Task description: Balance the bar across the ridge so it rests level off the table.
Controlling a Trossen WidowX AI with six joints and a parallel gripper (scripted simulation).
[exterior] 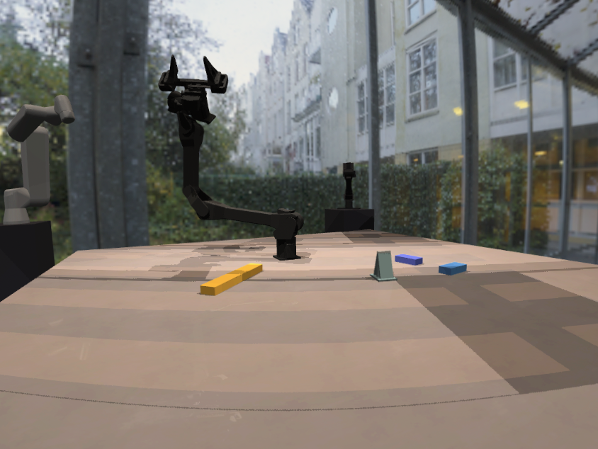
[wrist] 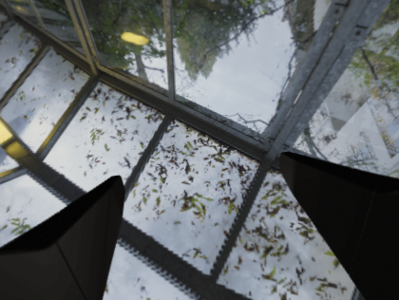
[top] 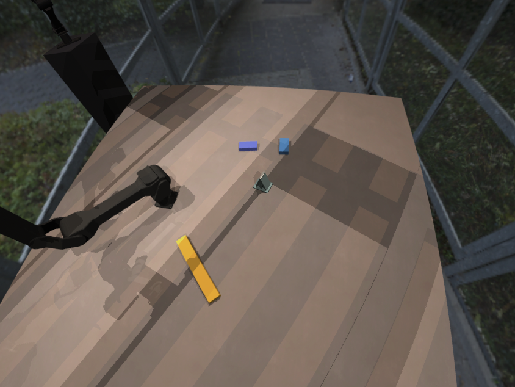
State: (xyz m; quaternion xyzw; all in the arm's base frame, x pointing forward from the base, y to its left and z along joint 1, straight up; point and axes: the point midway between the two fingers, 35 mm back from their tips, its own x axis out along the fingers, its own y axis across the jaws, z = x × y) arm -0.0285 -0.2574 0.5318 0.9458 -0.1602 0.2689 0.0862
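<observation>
Now: the orange bar 18 cm ahead of my gripper tip, 7 cm to the left of it and 54 cm below it. Also, from my gripper tip: light blue block 36 cm ahead, 54 cm to the left, 54 cm below; then dark blue block 23 cm ahead, 52 cm to the left, 54 cm below.
</observation>
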